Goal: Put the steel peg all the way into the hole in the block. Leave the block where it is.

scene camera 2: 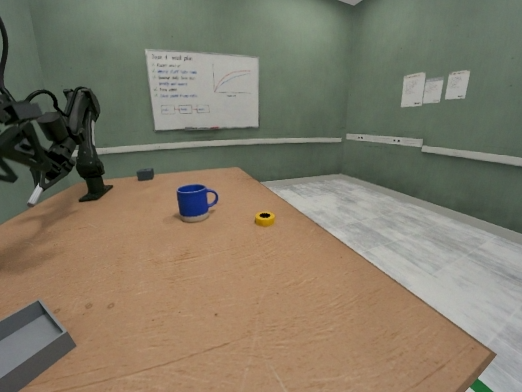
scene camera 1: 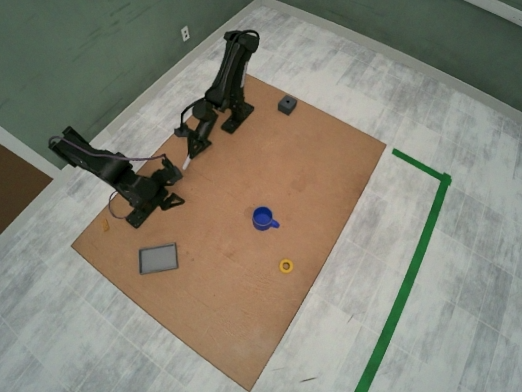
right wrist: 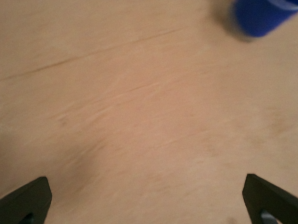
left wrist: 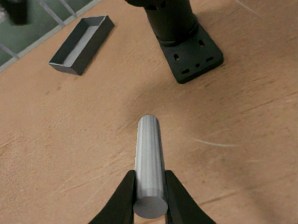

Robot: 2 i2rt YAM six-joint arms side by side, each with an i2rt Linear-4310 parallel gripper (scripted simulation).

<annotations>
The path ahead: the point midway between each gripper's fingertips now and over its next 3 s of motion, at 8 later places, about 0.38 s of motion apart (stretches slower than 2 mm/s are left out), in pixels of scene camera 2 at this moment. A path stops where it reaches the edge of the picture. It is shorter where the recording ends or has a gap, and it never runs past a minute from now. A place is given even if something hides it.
My left gripper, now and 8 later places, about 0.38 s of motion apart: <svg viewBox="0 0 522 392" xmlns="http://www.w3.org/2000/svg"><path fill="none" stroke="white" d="M40 189L98 182L153 170L171 160L164 153L148 149L142 150L140 157L142 157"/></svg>
My right gripper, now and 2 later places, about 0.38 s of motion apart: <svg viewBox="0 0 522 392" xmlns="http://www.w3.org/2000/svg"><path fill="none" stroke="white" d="M33 174L92 107L124 15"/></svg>
</annotations>
